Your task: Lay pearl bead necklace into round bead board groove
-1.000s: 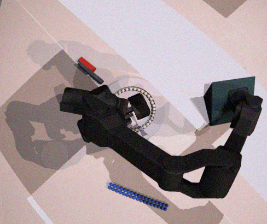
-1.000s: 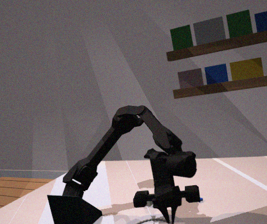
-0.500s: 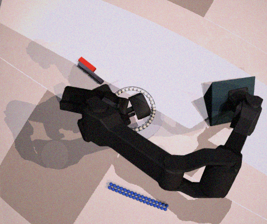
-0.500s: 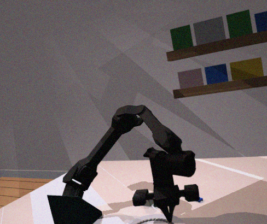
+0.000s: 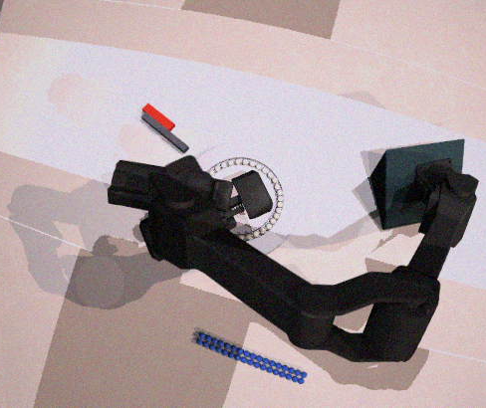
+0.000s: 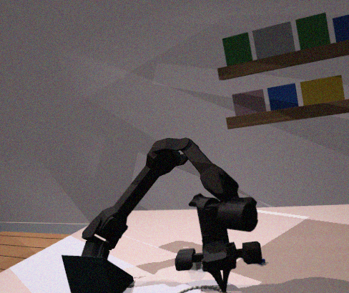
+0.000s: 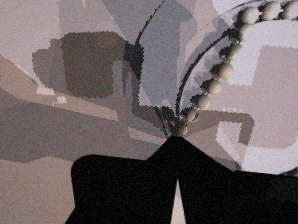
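Now: gripper tip 5 cm past the round bead board, 4 cm to the left of it and 1 cm above it. From my gripper tip the other things lie so: small beige cube 13 cm behind, 14 cm to the left; grey block 6 cm ahead, 21 cm to the right, 1 cm below.
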